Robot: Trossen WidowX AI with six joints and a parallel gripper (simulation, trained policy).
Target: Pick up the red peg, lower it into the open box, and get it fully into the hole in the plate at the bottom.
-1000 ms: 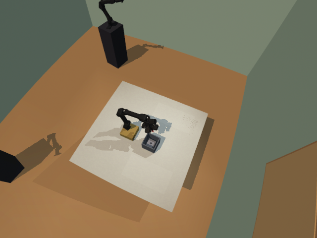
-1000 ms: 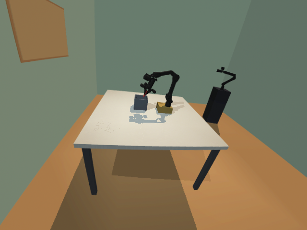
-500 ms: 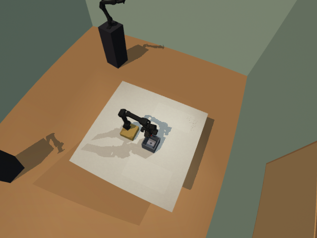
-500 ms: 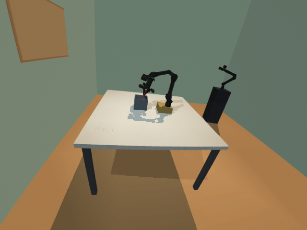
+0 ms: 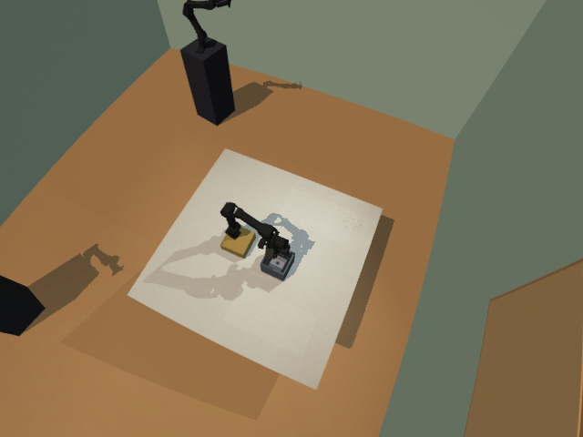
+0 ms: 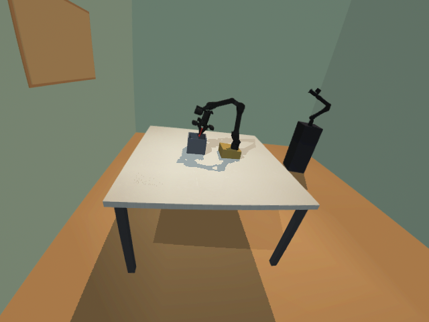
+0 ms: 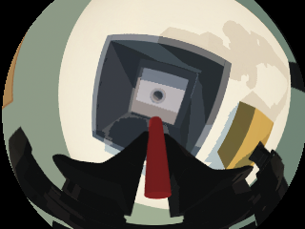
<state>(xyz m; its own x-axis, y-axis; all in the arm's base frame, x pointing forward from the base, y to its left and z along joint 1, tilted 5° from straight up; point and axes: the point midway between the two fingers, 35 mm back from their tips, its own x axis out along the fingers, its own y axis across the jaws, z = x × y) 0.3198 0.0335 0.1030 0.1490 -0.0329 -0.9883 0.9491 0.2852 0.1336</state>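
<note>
The light grey plate lies 2 cm ahead of my gripper tip, 2 cm to the right of it and 12 cm below it. Round my gripper tip: red peg (2 cm above).
</note>
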